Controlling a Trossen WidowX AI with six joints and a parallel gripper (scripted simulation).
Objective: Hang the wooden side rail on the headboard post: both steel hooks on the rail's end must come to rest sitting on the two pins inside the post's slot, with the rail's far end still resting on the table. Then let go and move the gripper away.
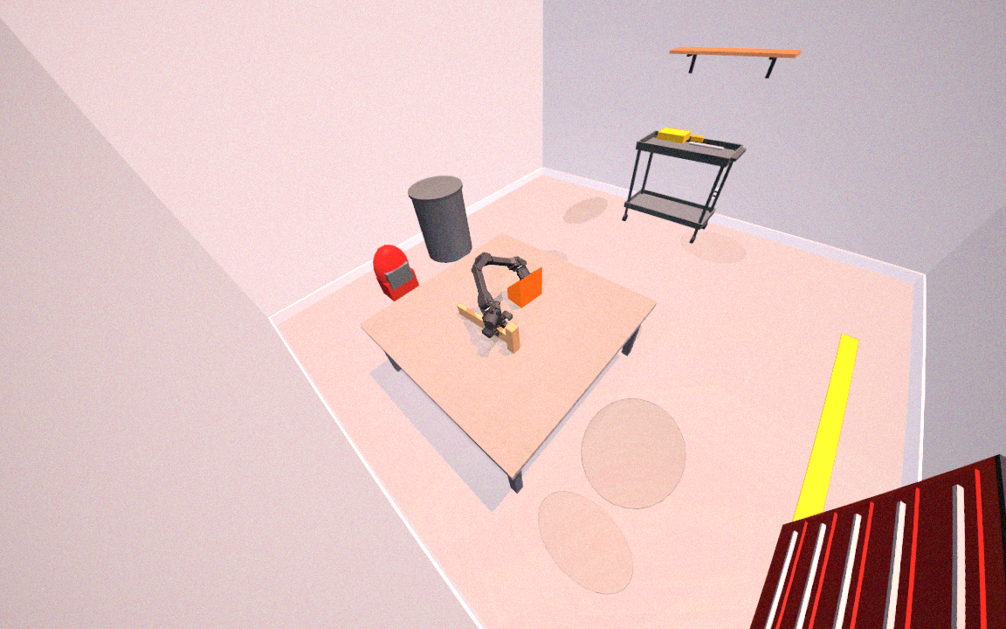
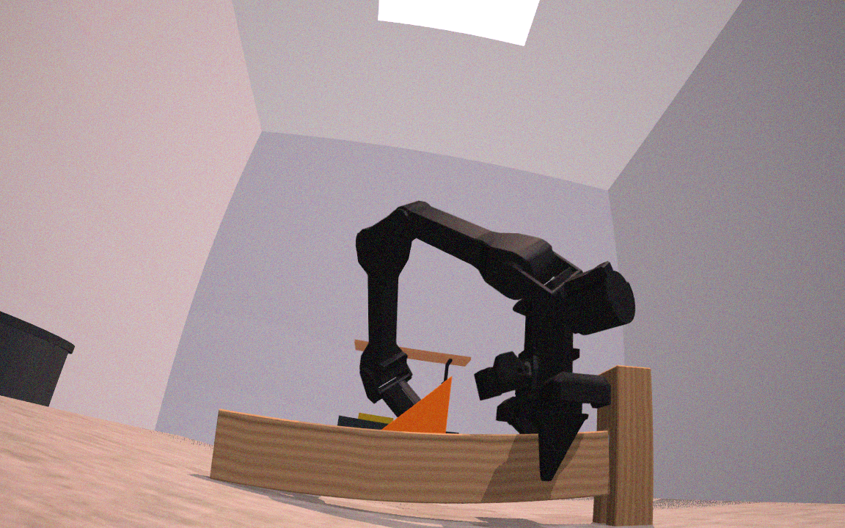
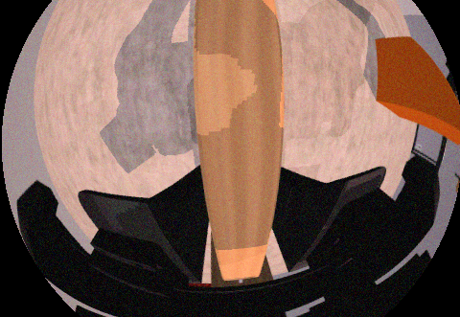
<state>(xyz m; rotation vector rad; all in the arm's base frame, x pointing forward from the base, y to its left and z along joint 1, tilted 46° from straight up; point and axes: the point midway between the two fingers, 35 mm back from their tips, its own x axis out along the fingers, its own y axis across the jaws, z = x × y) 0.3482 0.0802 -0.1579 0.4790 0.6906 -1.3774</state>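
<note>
My gripper tip is 20 mm past the headboard post, 100 mm to the right of it and 40 mm below it.
</note>
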